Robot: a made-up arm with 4 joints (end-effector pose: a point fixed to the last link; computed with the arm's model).
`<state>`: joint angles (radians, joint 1 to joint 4).
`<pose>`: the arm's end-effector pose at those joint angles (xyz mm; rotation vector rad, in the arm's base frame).
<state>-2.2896 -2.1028 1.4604 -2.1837</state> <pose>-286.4 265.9 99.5 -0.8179 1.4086 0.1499</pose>
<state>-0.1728 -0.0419 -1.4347 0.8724</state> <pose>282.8 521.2 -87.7 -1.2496 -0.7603 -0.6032</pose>
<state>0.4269 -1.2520 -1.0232 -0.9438</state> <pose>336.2 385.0 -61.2 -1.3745 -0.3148 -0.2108</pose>
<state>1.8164 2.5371 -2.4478 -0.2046</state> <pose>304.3 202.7 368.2 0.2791 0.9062 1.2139</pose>
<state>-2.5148 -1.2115 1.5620 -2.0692</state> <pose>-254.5 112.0 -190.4 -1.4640 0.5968 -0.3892</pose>
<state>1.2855 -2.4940 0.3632 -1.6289</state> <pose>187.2 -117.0 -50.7 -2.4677 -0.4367 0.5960</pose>
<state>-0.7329 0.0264 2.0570 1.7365</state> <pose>163.8 367.6 -334.5 0.6834 2.0074 -0.6391</pose>
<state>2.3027 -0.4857 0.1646 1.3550</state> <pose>-110.0 -354.4 266.8 0.1056 0.6877 2.5902</pose>
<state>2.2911 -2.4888 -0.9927 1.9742</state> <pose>423.7 23.5 138.6 0.6731 1.9044 -0.0041</pose>
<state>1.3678 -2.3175 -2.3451 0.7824</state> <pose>363.3 -6.2 527.1 1.0281 0.5270 1.2138</pose>
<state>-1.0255 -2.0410 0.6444 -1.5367</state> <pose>-43.5 165.2 -78.6 0.1294 2.4123 -1.6172</pose>
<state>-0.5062 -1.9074 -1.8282 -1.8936</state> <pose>-75.2 510.2 -63.1 -1.4769 -0.1977 0.2095</pose>
